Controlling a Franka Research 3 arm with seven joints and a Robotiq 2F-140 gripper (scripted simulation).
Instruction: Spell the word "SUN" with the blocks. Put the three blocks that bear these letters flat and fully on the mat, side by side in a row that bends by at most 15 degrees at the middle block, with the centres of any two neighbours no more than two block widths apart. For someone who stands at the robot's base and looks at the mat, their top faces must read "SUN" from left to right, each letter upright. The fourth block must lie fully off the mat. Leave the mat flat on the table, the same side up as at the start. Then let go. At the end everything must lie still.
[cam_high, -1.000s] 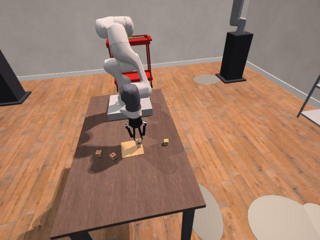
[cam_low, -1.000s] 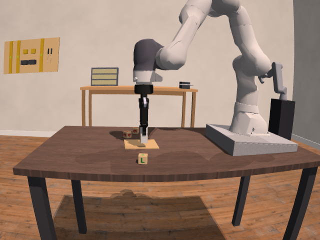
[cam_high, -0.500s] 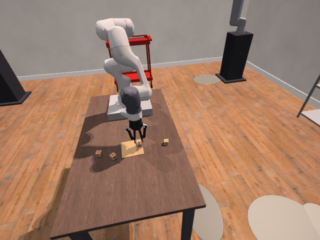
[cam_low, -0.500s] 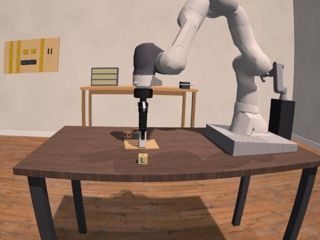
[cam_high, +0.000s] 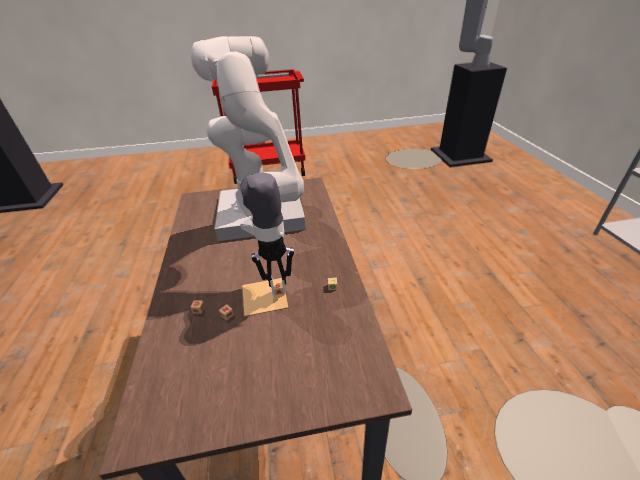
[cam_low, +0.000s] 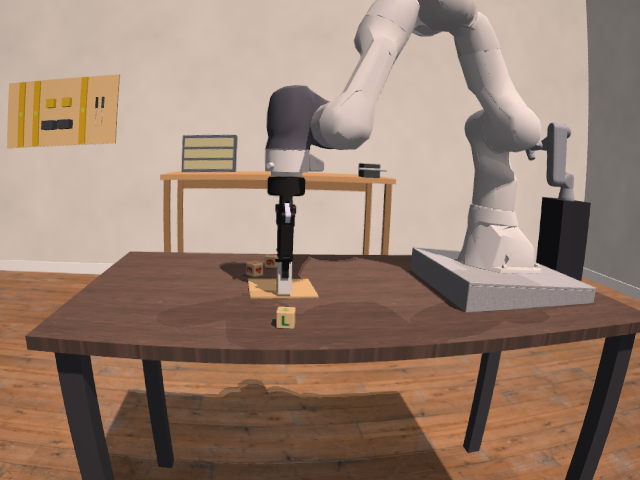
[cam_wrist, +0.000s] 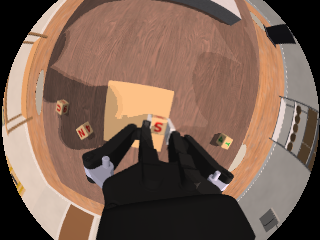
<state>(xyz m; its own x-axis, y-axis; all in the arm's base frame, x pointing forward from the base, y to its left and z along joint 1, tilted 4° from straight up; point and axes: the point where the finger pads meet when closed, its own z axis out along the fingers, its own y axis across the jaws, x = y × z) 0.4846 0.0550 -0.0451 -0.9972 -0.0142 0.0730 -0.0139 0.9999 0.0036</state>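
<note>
Right now my hand is 2 cm above the S block. From my hand the other things lie so: mat: 5 cm to the right, 4 cm below; N block: 17 cm to the right, 6 cm ahead, 3 cm below; green L block: 18 cm to the left, 3 cm below, 1 cm ahead.
</note>
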